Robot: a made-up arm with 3 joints. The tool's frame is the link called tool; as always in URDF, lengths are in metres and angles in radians. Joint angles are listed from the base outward.
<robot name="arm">
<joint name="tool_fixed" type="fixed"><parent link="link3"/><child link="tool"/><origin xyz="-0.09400 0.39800 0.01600"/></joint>
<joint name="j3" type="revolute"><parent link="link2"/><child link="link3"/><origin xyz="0.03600 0.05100 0.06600"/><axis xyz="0 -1 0"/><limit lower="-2.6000" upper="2.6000"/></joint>
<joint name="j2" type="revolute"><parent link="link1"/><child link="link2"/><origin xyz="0.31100 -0.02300 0.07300"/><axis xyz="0 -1 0"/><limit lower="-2.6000" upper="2.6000"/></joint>
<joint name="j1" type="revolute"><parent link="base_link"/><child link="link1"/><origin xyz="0.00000 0.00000 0.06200"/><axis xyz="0 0 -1"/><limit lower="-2.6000" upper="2.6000"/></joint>
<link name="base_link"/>
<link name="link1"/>
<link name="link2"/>
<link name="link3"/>
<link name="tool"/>
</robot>
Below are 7 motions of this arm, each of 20 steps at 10 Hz.
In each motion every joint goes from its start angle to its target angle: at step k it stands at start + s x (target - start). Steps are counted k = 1, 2, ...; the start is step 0. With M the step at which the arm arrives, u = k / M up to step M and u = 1 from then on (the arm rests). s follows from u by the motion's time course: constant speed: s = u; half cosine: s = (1 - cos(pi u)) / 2; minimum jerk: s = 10 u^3 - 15 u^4 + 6 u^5.
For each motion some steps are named. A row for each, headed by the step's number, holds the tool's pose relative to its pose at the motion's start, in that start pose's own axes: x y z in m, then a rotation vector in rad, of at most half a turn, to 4 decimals.
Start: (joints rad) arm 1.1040 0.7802 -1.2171
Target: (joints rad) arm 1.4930 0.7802 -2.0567
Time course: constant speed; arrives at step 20
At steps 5, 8, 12, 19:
5: 0.0419 -0.0238 0.0363 0.0502 0.2097 -0.0835
8: 0.0678 -0.0414 0.0568 0.0889 0.3352 -0.1286
12: 0.1026 -0.0688 0.0822 0.1499 0.5015 -0.1821
19: 0.1624 -0.1278 0.1197 0.2815 0.7883 -0.2545

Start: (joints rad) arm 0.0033 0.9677 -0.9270
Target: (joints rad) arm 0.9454 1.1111 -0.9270
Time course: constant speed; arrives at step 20
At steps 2, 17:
2: 0.0380 -0.0190 -0.0034 -0.0045 -0.0143 -0.0941
17: 0.2435 -0.2542 -0.0261 -0.0813 -0.1153 -0.7971

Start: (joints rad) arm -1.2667 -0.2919 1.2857
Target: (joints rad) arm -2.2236 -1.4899 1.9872
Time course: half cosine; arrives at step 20
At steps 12, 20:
12: -0.1902 0.0965 0.2394 0.4647 0.3142 0.4239
20: -0.2995 0.0560 0.3793 0.6554 0.4577 0.7099

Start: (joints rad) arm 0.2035 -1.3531 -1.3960
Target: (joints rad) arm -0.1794 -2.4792 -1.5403
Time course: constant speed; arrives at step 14
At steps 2, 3, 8, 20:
2: 0.0349 0.0253 0.0163 -0.0163 0.1814 -0.0523
3: 0.0544 0.0372 0.0234 -0.0209 0.2721 -0.0796
8: 0.1693 0.0853 0.0448 -0.0066 0.7230 -0.2236
20: 0.3292 0.1077 0.0337 0.0984 1.2540 -0.3976

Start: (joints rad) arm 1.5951 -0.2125 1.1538
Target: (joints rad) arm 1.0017 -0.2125 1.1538
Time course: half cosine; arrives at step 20
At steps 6, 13, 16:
6: -0.0319 0.0324 0.0438 0.0989 0.0000 0.0720
13: -0.1206 0.0830 0.1656 0.3487 0.0000 0.2540
16: -0.1524 0.0893 0.2092 0.4339 0.0000 0.3160

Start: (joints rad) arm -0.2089 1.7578 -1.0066
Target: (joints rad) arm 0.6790 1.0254 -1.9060
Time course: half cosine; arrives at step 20
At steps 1, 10, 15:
1: 0.0022 -0.0009 -0.0005 -0.0037 0.0100 -0.0040
10: 0.1896 -0.1099 -0.0422 -0.1536 0.8022 -0.4297
15: 0.3123 -0.2546 -0.0741 -0.0449 1.3210 -0.8188

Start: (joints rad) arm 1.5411 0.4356 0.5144
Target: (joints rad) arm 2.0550 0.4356 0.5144
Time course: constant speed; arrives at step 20
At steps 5, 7, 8, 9, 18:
5: 0.0306 -0.0353 -0.0427 -0.1045 0.0000 -0.0747
7: 0.0420 -0.0513 -0.0587 -0.1463 0.0000 -0.1046
8: 0.0475 -0.0596 -0.0665 -0.1672 0.0000 -0.1196
9: 0.0530 -0.0682 -0.0740 -0.1881 0.0000 -0.1345
18: 0.0954 -0.1555 -0.1334 -0.3762 0.0000 -0.2690

